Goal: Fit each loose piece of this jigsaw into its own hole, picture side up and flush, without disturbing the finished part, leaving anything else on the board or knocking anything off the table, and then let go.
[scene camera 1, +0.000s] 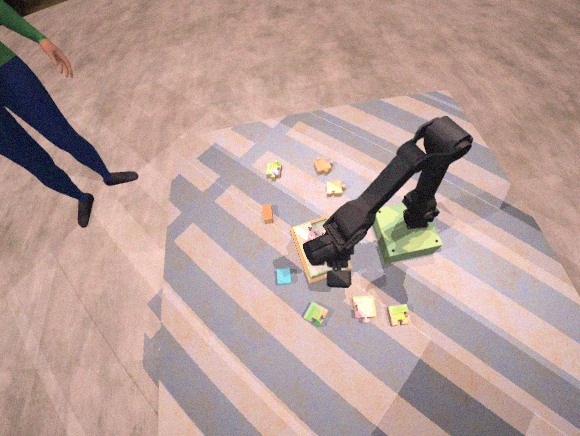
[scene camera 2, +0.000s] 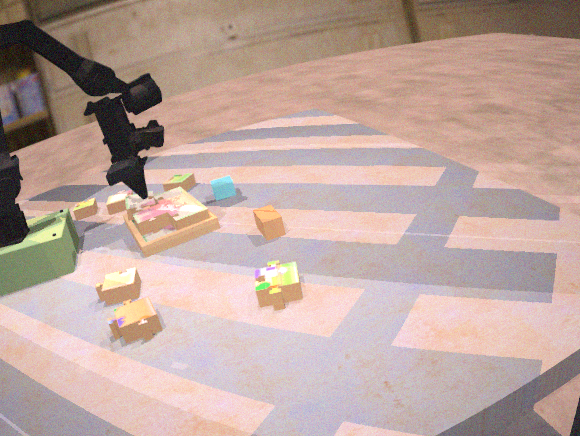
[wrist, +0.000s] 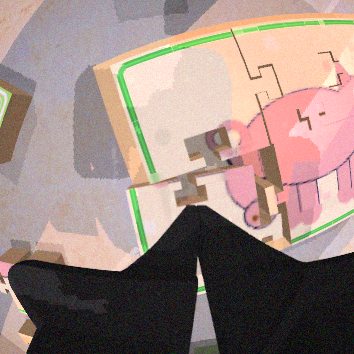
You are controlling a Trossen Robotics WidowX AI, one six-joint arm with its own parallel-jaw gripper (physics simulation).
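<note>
My gripper (scene camera 2: 144, 195) (wrist: 194, 214) is shut and empty, its tips low over the pig jigsaw board (scene camera 2: 182, 236) (wrist: 111, 112), near a recessed area at a corner. The wrist view shows brown piece edges and notches beside this area; the black fingers hide part of it. In scene camera 1 the arm hides much of the board (scene camera 1: 299, 250). Off the board lie a cream-pink piece (scene camera 1: 364, 306) (scene camera 2: 116, 203), a green piece (scene camera 1: 315, 313) (scene camera 2: 180, 180), a yellow-green piece (scene camera 1: 398, 315) (scene camera 2: 85, 208) and a cream piece (scene camera 1: 334, 188) (scene camera 2: 120, 286).
An orange piece (scene camera 1: 323, 165) (scene camera 2: 136, 317) and a green-purple piece (scene camera 1: 274, 170) (scene camera 2: 278, 283) lie farther off. An orange block (scene camera 1: 267, 213) (scene camera 2: 270, 222) and a cyan block (scene camera 1: 283, 276) (scene camera 2: 223, 188) are near the board. The arm stands on a green base (scene camera 1: 409, 242) (scene camera 2: 45, 257).
</note>
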